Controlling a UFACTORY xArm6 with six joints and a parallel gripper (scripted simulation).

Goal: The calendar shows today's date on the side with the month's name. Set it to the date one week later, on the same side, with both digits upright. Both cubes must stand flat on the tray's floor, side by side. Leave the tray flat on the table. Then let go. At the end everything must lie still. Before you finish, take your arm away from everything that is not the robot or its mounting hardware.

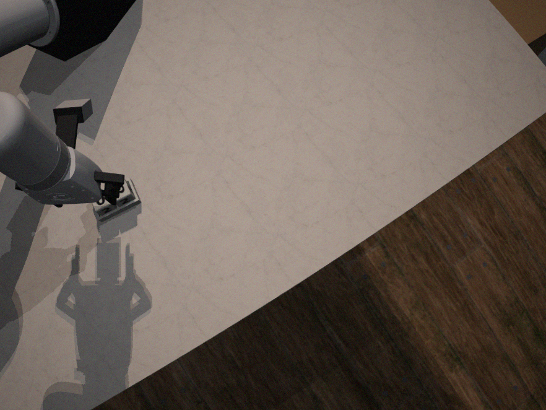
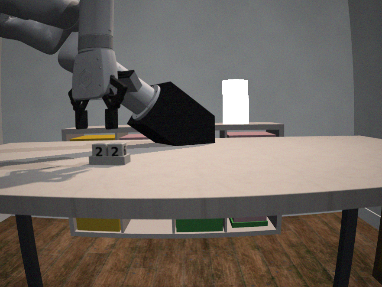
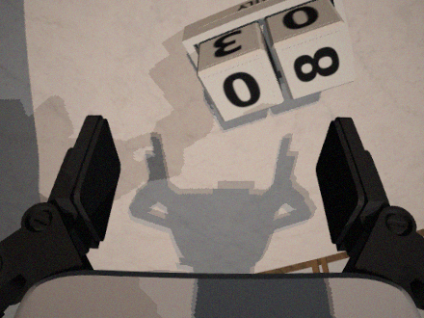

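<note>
Right now my hand is 6 cm above the white cube, 4 cm to the right of it and 2 cm short of it. Also, from my hand: grey tray 7 cm below, 3 cm to the left, 1 cm ahead.
</note>
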